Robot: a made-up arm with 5 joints.
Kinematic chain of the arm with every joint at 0, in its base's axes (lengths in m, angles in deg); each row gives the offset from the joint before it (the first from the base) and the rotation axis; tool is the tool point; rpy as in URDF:
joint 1: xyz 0.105 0 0.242 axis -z
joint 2: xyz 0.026 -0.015 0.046 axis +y
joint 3: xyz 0.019 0 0.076 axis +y
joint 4: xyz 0.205 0 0.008 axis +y
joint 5: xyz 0.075 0.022 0 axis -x
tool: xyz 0 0 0 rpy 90 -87.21 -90
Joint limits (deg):
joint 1: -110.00..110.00
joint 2: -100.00..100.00
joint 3: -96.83..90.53
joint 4: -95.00..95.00
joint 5: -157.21..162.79
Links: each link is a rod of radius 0.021 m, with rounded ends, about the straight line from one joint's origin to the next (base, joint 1, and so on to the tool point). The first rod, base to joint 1, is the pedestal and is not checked.
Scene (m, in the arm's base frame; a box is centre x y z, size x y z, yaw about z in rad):
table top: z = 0
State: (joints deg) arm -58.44 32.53 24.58 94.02 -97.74
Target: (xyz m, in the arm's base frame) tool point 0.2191 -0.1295 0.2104
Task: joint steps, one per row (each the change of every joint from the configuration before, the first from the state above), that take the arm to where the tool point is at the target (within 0.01 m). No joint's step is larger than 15 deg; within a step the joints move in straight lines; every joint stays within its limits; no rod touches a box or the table.
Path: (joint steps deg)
1: 13.67 -5.23 1.77 0.12 0.00
2: 13.68 -5.23 1.78 0.12 0.00
3: 13.67 -5.23 1.77 0.13 0.00
4: 13.67 -5.24 1.78 0.12 0.00
5: 13.67 -5.23 1.77 0.12 0.00
6: 13.68 -5.23 1.77 0.13 0.00
7: 13.67 -5.23 1.78 0.12 0.00
8: 13.67 -5.23 1.77 0.12 0.00

